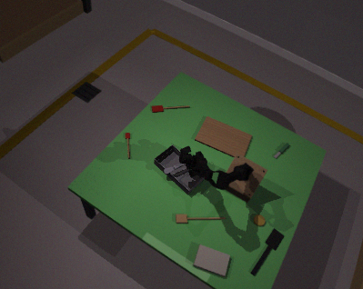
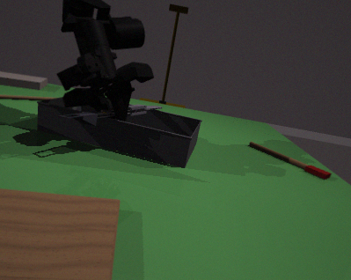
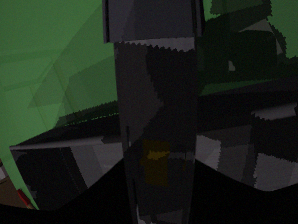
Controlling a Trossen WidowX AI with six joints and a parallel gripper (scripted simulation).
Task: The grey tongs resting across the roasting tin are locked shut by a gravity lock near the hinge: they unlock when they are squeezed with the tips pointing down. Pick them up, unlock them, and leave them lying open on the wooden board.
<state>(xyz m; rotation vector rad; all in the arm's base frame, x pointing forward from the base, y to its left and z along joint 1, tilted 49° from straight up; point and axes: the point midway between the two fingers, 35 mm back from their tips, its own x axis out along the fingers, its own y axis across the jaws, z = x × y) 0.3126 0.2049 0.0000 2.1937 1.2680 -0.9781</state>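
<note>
My gripper tip is 6 cm to the right of the roasting tin. Round my gripper tip: wooden board: 8 cm behind, 37 cm to the right, 3 cm below; yellow lock tab: 2 cm behind, 1 cm to the right, 3 cm above; green object: 45 cm behind, 55 cm to the right, 3 cm below.
</note>
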